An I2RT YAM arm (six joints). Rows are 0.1 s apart.
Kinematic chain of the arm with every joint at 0, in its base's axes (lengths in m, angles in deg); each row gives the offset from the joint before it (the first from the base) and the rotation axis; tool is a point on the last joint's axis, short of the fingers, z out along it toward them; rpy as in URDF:
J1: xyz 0 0 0.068 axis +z
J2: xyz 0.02 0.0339 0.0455 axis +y
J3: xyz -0.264 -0.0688 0 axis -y
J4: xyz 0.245 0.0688 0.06 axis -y
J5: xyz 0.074 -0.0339 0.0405 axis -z
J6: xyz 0.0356 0 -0.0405 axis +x
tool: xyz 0 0 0 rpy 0 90 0
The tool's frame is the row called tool.
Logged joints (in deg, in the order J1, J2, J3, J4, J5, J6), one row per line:
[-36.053, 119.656, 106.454, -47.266, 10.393, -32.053]
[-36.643, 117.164, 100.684, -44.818, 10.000, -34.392]
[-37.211, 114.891, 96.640, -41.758, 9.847, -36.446]
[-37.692, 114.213, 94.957, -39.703, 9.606, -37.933]
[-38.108, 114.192, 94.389, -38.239, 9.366, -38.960]
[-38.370, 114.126, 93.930, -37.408, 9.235, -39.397]
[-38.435, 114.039, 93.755, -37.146, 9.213, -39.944]
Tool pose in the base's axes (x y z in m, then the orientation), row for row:
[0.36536, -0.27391, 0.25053, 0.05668, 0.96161, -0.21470, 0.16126]
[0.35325, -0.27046, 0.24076, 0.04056, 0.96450, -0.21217, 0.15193]
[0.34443, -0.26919, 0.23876, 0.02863, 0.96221, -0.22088, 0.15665]
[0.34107, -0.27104, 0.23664, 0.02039, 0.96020, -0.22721, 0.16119]
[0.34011, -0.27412, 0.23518, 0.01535, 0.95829, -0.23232, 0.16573]
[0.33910, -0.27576, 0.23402, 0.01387, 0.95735, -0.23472, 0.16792]
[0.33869, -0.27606, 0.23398, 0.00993, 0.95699, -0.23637, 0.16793]
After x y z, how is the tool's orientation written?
As a quaternion, x y z w.
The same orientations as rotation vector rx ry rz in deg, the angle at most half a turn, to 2 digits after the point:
[9.27, 157.30, -35.12]
[6.67, 158.59, -34.89]
[4.70, 157.80, -36.22]
[3.34, 157.08, -37.17]
[2.50, 156.37, -37.91]
[2.26, 156.03, -38.25]
[1.62, 155.97, -38.52]

